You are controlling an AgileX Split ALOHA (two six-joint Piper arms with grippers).
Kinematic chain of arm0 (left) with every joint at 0, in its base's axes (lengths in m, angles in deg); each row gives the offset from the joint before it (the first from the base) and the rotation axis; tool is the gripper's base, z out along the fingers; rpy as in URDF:
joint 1: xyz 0 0 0.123 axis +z
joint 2: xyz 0 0 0 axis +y
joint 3: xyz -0.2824 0 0.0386 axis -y
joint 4: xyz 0.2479 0 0.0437 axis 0.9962 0 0.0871
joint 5: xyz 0 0 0 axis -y
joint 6: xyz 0.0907 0 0.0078 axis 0.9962 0 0.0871
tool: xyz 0 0 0 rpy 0 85 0
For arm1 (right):
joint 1: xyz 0 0 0.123 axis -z
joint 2: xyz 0 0 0 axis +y
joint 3: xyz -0.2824 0 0.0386 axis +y
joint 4: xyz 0.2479 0 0.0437 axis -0.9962 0 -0.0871
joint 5: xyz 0 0 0 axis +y
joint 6: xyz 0.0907 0 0.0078 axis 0.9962 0 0.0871
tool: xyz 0 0 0 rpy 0 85 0
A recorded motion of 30 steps. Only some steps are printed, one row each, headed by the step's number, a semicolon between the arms.
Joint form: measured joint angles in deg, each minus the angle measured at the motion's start. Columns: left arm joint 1, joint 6, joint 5, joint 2, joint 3, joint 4; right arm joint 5, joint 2, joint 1, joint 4, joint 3, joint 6.
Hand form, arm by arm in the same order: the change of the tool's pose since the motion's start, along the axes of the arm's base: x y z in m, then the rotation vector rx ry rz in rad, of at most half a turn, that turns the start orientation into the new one. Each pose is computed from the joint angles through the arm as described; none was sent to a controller.
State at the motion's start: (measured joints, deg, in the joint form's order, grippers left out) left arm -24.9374 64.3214 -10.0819 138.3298 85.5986 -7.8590; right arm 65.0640 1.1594 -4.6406 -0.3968 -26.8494 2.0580
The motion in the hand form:
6: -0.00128 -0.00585 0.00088 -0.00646 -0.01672 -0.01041; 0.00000 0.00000 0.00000 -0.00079 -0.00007 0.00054
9: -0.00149 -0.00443 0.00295 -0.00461 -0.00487 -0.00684; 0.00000 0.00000 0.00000 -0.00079 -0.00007 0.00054
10: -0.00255 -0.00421 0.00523 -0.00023 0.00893 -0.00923; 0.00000 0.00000 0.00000 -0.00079 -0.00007 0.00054
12: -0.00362 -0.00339 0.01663 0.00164 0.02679 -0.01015; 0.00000 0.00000 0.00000 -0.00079 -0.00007 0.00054
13: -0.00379 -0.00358 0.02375 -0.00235 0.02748 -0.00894; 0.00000 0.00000 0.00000 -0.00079 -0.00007 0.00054
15: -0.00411 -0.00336 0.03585 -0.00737 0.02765 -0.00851; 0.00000 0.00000 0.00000 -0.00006 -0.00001 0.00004
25: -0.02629 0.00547 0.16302 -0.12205 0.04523 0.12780; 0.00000 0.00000 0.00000 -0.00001 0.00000 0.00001
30: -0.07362 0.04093 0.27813 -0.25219 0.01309 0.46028; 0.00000 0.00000 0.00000 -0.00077 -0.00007 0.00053
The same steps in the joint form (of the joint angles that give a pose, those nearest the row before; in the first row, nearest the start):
6: -0.74 -0.05 1.04 0.00 0.00 0.00; 0.00 0.00 0.00 0.00 0.00 -0.06
9: -0.56 -0.15 0.01 -0.36 0.00 -0.06; 0.00 0.00 0.00 0.00 0.00 -0.06
10: -0.56 -0.12 -1.23 -0.76 0.00 -0.06; 0.00 0.00 0.00 0.00 0.00 -0.06
12: -0.46 -0.18 -3.88 -2.42 0.00 -0.13; 0.00 0.00 0.00 0.00 0.00 -0.06
13: -0.46 -0.26 -4.78 -3.38 0.00 -0.25; 0.00 0.00 0.00 0.00 0.00 -0.06
15: -0.40 -0.32 -6.31 -5.01 0.00 -0.37; 0.00 0.00 0.00 0.00 0.00 0.00
25: -0.36 -12.59 -21.48 -22.47 0.00 1.24; 0.00 0.00 0.00 0.00 0.00 0.00
30: -0.09 -39.97 -34.76 -39.94 0.00 11.89; 0.00 0.00 0.00 0.00 0.00 -0.05

